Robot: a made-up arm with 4 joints.
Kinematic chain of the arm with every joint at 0, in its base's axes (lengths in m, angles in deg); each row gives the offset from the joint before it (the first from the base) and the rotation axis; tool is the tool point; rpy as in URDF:
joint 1: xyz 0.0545 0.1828 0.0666 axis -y
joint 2: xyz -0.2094 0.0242 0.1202 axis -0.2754 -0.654 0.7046
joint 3: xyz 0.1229 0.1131 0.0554 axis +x
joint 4: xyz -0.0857 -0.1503 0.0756 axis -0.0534 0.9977 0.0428
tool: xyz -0.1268 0.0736 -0.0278 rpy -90 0 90
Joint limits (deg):
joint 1: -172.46..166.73
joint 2: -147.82..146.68
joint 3: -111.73..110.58
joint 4: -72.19..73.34
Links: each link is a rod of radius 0.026 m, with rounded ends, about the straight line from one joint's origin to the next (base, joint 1, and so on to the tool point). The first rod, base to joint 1, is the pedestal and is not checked.
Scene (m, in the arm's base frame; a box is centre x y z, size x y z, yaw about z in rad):
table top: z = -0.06
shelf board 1: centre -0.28 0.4 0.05 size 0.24 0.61 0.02 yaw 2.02
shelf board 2: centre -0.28 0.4 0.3 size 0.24 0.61 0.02 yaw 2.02
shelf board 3: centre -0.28 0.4 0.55 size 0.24 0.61 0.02 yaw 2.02
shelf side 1: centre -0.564 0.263 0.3 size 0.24 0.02 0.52 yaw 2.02
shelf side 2: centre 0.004 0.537 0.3 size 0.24 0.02 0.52 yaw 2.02
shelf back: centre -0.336 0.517 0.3 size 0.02 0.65 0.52 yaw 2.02
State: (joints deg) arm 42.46 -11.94 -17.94 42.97
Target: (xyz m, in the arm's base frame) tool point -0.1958 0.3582 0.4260
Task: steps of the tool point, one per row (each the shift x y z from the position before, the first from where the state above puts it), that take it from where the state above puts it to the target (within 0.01 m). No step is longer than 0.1 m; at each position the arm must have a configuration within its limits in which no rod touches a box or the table.
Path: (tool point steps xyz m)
1: 0.0193 -0.0389 0.0170
2: 0.0216 -0.0457 0.0007
3: 0.0222 -0.0463 -0.0177
4: 0.0205 0.0122 0.0801
5: 0.0372 0.0136 0.0740
6: 0.0517 0.0150 0.0643
7: 0.0638 0.0159 0.0520
8: -0.0149 0.0505 0.0140
9: -0.0249 0.0513 0.0003
10: -0.0323 0.0478 -0.0143

